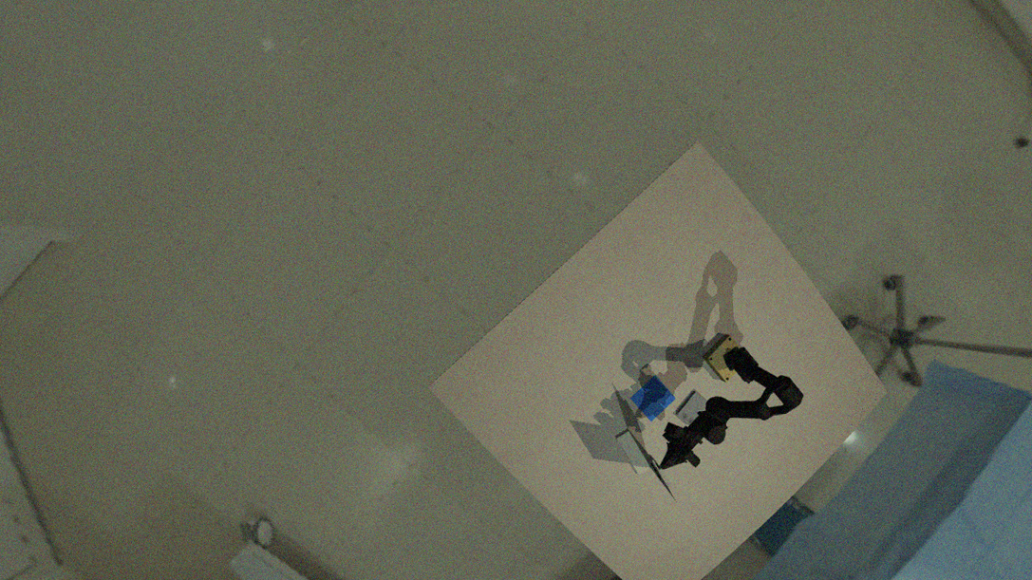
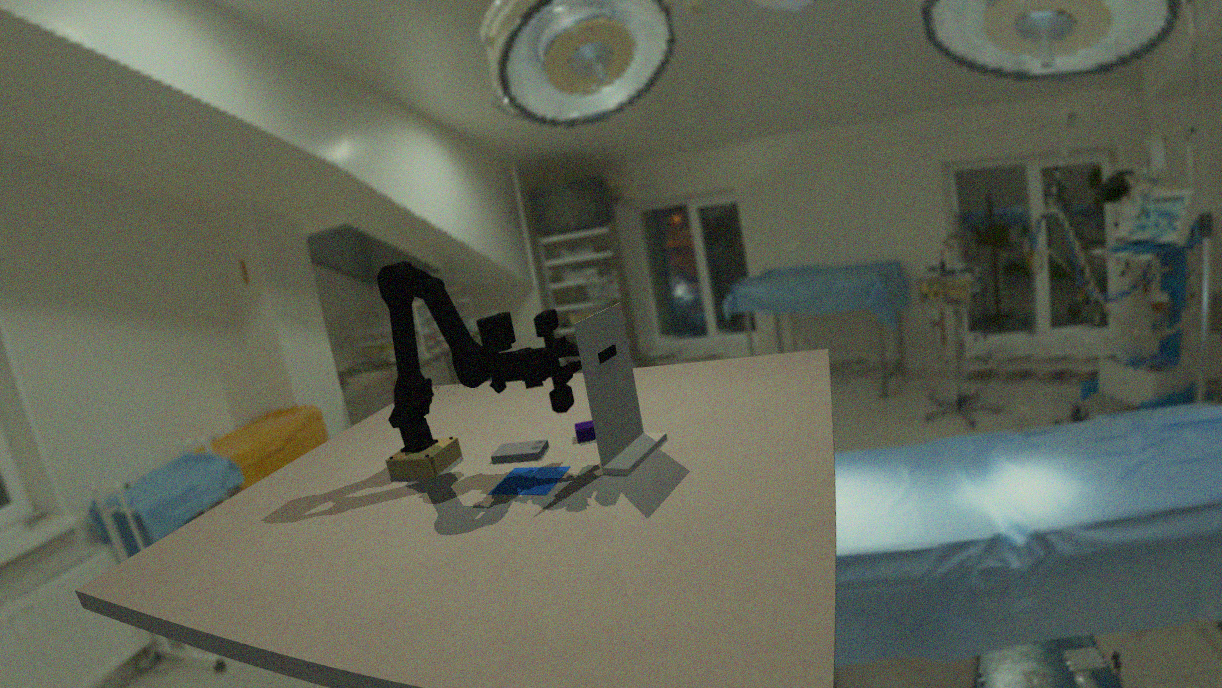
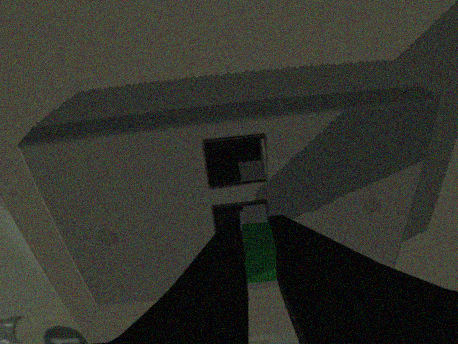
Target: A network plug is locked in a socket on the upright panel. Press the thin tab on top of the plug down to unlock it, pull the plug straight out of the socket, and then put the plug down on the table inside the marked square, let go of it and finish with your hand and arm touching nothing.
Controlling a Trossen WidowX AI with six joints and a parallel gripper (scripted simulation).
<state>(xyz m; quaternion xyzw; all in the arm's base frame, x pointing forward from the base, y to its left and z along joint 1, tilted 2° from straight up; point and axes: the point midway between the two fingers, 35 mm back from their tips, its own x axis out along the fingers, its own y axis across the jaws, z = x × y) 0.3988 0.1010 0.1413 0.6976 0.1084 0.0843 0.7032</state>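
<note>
My gripper tip is 200 mm above the blue marked square, 130 mm to the left of it and 110 mm past it. Round my gripper tip: purple block: 180 mm below, 120 mm behind, 80 mm to the left; grey upright panel: 70 mm below, 20 mm ahead; network plug: right at my gripper tip.
</note>
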